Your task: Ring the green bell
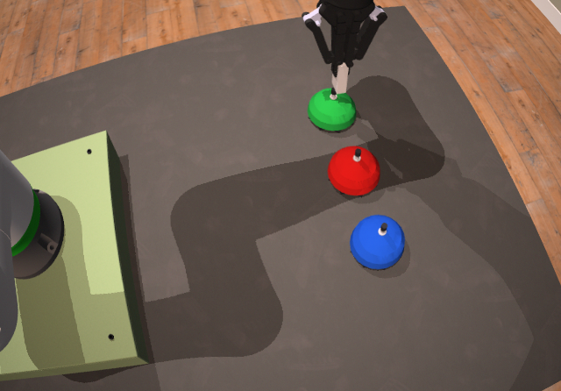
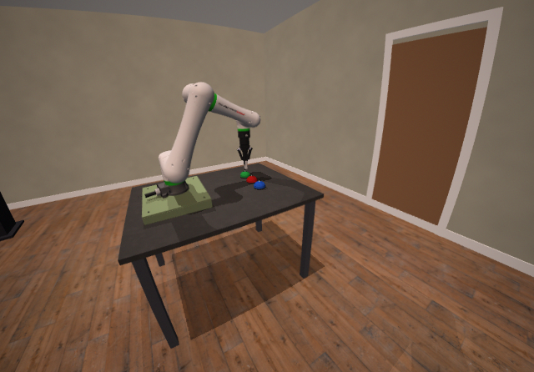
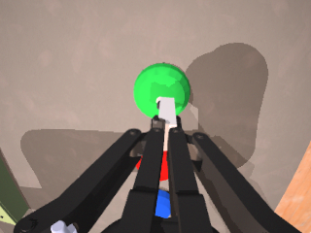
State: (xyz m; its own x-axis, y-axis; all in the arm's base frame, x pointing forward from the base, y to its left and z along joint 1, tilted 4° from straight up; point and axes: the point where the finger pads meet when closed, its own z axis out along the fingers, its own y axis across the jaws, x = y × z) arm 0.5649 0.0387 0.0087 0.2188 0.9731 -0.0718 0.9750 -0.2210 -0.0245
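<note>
Now: the green bell 60 mm below my hand and 10 mm behind it. Round my hand: red bell: 120 mm to the right, 60 mm below, 40 mm behind; then blue bell: 250 mm to the right, 60 mm below, 60 mm behind.
</note>
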